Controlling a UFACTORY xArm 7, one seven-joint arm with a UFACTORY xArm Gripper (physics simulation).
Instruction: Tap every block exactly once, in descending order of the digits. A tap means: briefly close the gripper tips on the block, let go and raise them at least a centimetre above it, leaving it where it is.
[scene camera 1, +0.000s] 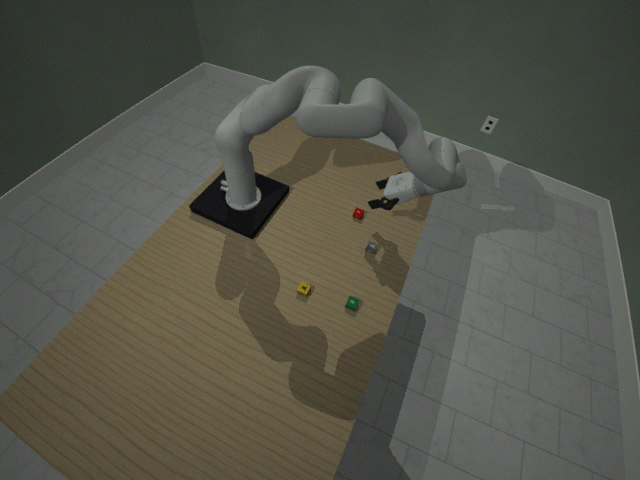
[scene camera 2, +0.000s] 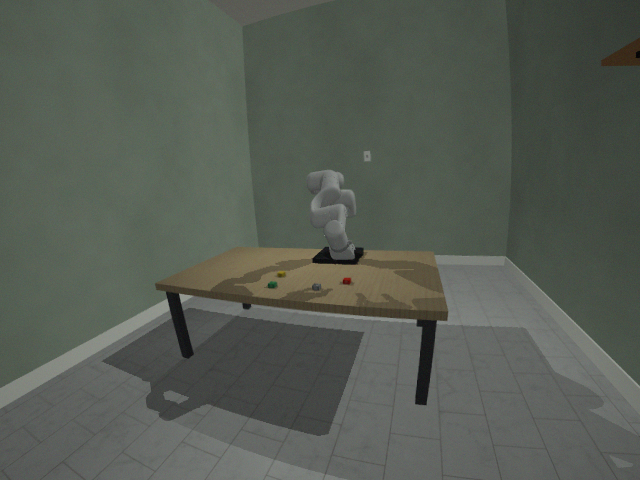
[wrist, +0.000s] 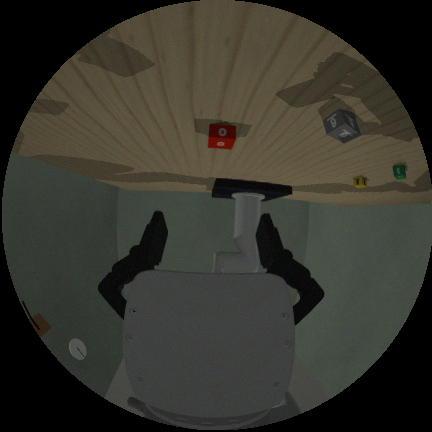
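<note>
My gripper (scene camera 1: 376, 194) (wrist: 211, 222) is open and empty, raised above the table and tilted to point toward the arm's base; it is hidden behind the arm in scene camera 2. The red block (scene camera 1: 358, 213) (scene camera 2: 346, 281) (wrist: 222, 136), marked 0, lies on the table below and beyond the fingertips. The grey block (scene camera 1: 371, 248) (scene camera 2: 316, 286) (wrist: 342, 126) lies to the right of it in the wrist view; its digit is unclear. The green block (scene camera 1: 352, 303) (scene camera 2: 272, 284) (wrist: 399, 171) and yellow block (scene camera 1: 303, 288) (scene camera 2: 281, 273) (wrist: 360, 182) lie farther off, digits too small to read.
The wooden table (scene camera 1: 170, 330) (scene camera 2: 398, 279) carries the arm's black base plate (scene camera 1: 217, 206) (scene camera 2: 323, 256) (wrist: 225, 188). The red block is near the grey one; the yellow and green blocks stand apart from them. Arm shadows cross the table.
</note>
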